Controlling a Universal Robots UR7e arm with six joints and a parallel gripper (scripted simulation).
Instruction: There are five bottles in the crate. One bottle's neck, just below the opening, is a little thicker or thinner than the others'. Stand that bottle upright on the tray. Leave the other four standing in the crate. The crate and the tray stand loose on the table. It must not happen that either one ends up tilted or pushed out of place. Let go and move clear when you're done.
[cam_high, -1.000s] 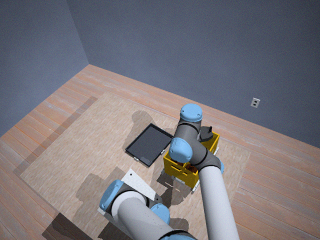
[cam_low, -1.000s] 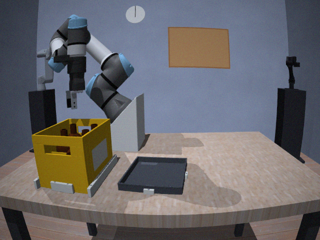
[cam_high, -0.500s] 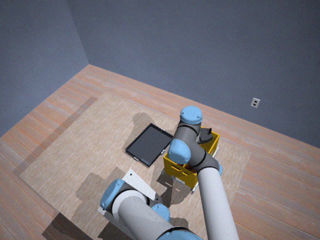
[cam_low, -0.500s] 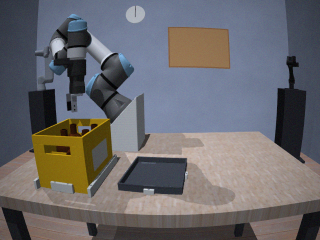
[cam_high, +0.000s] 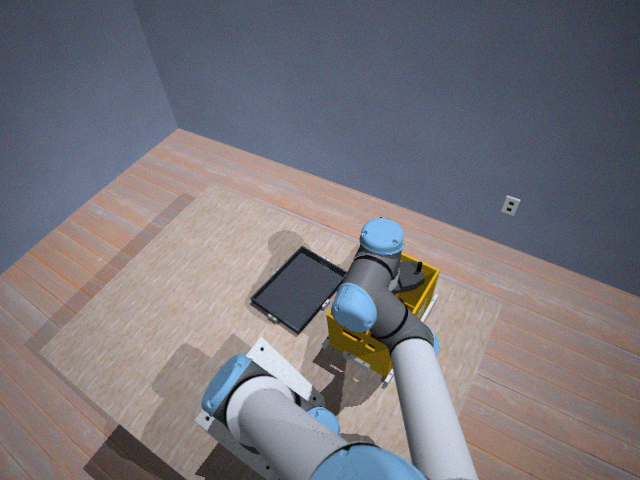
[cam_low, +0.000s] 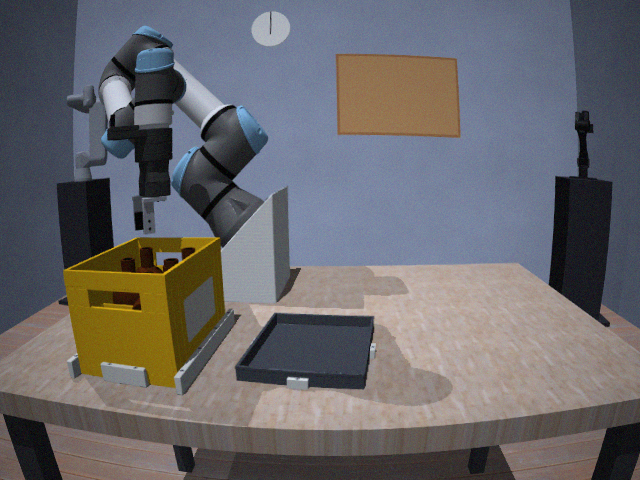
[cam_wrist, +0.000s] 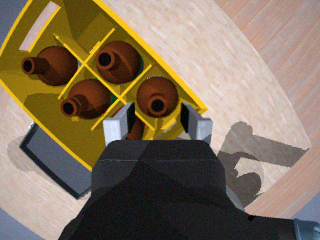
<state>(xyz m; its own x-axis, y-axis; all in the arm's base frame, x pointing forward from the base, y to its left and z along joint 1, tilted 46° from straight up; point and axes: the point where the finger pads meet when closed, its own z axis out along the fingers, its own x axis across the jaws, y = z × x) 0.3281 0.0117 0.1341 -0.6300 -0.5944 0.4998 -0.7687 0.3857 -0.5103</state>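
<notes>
Right now my hand is 13 cm above the yellow crate, 9 cm short of it and 6 cm to the right of it. Round my hand: dark tray 32 cm to the left, 20 cm below, 3 cm ahead; then bottle 17 cm ahead, 13 cm below, 11 cm to the left.
</notes>
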